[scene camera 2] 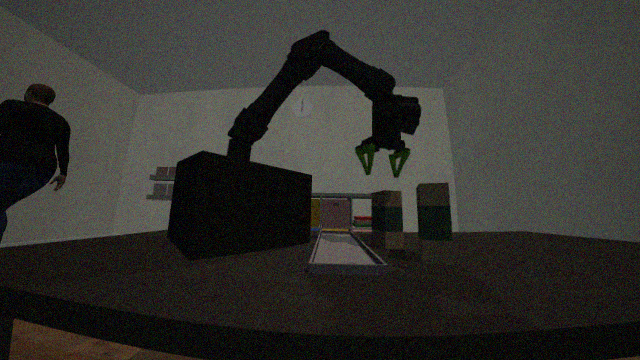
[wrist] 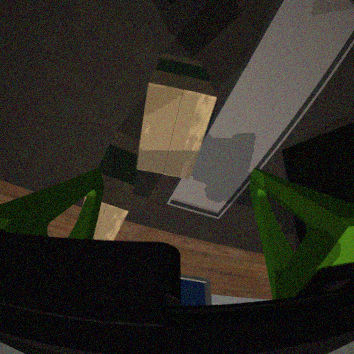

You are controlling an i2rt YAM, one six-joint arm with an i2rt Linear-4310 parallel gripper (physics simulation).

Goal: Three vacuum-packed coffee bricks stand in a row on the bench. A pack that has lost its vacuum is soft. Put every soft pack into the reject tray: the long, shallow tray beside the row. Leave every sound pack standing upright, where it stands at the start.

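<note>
My gripper [scene camera 2: 382, 175] [wrist: 176, 176] is open and empty, above the packs. A coffee pack [scene camera 2: 387, 212] [wrist: 175, 131] stands upright close beside the long, shallow tray [scene camera 2: 347, 268] [wrist: 280, 80]; its pale top lies between and beyond the fingertips in the wrist view. Another upright pack [scene camera 2: 434, 212], tan above dark green, stands at the right in the scene view. At the lower left of the wrist view, a pack [wrist: 114, 220] is partly hidden behind the left finger. I cannot make out a third pack in either view. Softness cannot be told in this dim light.
The black base block [scene camera 2: 240, 210] stands left of the tray, under the arm. A grey shadow lies on the tray's near end in the wrist view. The bench edge and wooden floor [wrist: 225, 265] show below there. A person [scene camera 2: 37, 135] stands at the far left.
</note>
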